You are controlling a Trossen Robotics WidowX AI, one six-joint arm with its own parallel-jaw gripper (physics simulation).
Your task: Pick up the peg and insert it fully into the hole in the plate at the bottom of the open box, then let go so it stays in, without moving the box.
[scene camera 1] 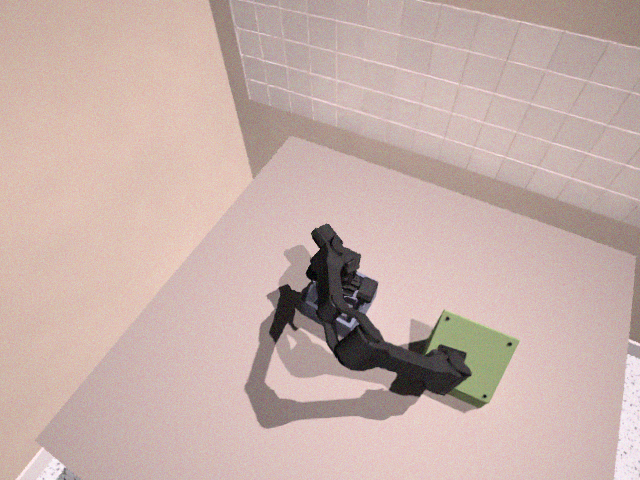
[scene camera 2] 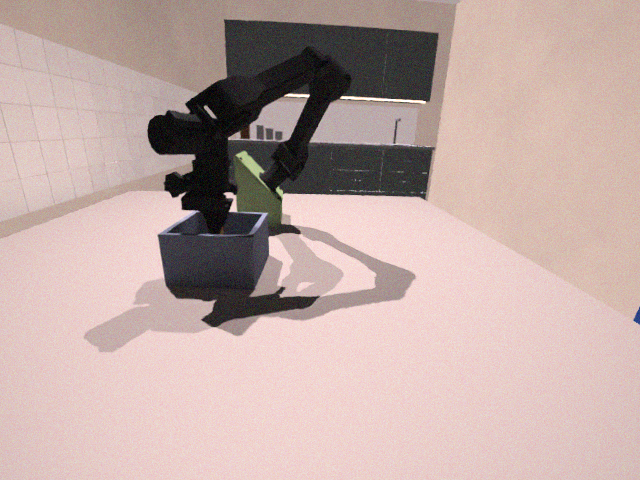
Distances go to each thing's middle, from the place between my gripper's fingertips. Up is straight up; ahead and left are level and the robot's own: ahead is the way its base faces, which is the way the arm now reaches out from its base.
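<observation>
Blue-grey box [scene camera 2: 191,257]: 2 cm below my hand, 1 cm to the left of it.
</observation>
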